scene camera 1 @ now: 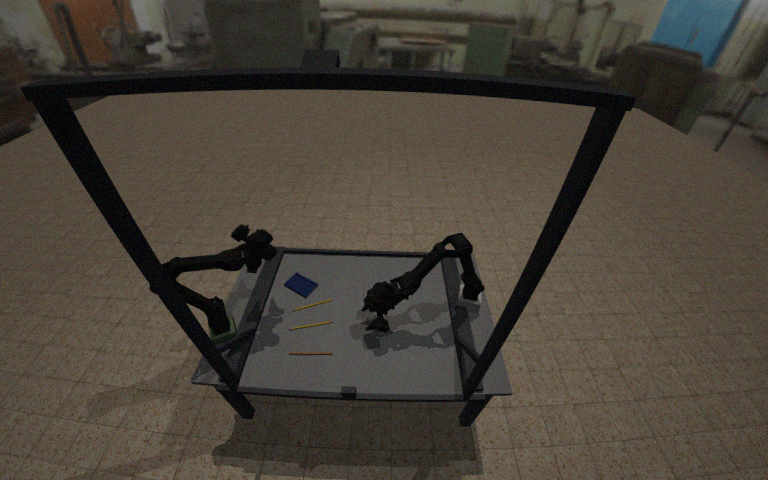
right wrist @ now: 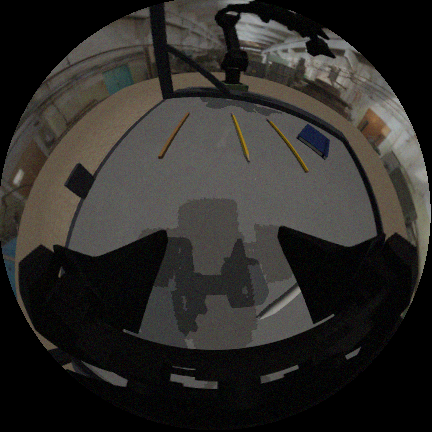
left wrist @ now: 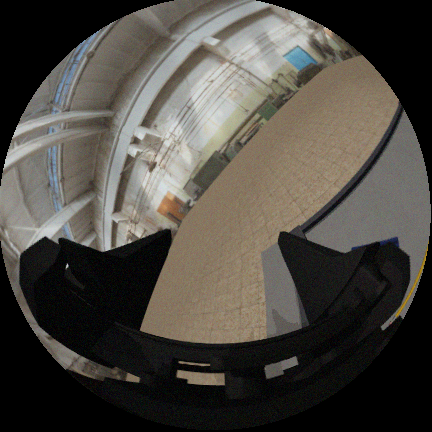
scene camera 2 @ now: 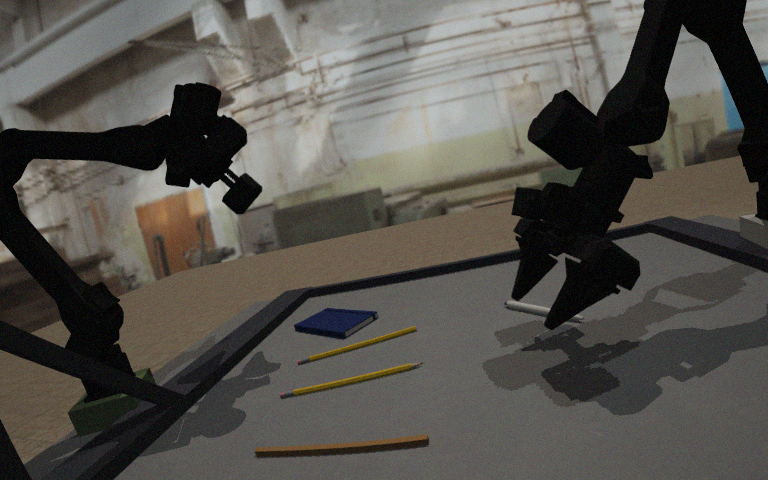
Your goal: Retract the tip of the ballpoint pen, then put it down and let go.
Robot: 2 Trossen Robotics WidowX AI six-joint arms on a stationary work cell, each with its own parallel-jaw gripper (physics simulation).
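Frame: origin at the left arm's base, x back, y right, z up, level; millimetres.
Where they show: left gripper, between the fingertips: (left wrist: 226, 236) (scene camera 2: 226, 174); right gripper, between the fingertips: (scene camera 1: 364, 320) (right wrist: 223, 234) (scene camera 2: 529, 312); left arm's base, origin of its link: (scene camera 1: 221, 327) (right wrist: 231, 82); right arm's base, origin of its link: (scene camera 1: 470, 294).
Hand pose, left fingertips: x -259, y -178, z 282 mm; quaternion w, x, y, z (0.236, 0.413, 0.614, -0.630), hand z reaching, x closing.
Note:
Each offset is from my left fingertips to the centre of the thing.
The white ballpoint pen @[dx -373, dy +349, dz -317 mm] (scene camera 2: 532, 309) (right wrist: 280, 303) lies flat on the grey table. In the right wrist view it is near the right-hand finger, which hides its far end. The pen's button and tip are too small to make out. My right gripper (scene camera 2: 532, 313) (right wrist: 223, 234) is open and empty, pointing down, low over the table with its fingertips close about the pen in scene camera 2. Whether they touch it I cannot tell. In scene camera 1 the pen does not show clearly near the gripper. My left gripper (left wrist: 226, 236) is open and empty, raised at the table's left side.
Two yellow pencils @[dx -124, dy +218, dz -319 mm] (scene camera 2: 362, 344) @[dx -87, dy +318, dz -319 mm] (scene camera 2: 356, 379) and an orange-brown stick @[dx -36, dy +440, dz -319 mm] (scene camera 2: 342, 446) (scene camera 1: 310, 353) lie left of the pen. A dark blue notebook @[dx -121, dy +81, dz -316 mm] (scene camera 2: 335, 322) (scene camera 1: 300, 284) (right wrist: 314, 140) lies behind the pencils. A black frame (scene camera 1: 543, 249) stands around the table.

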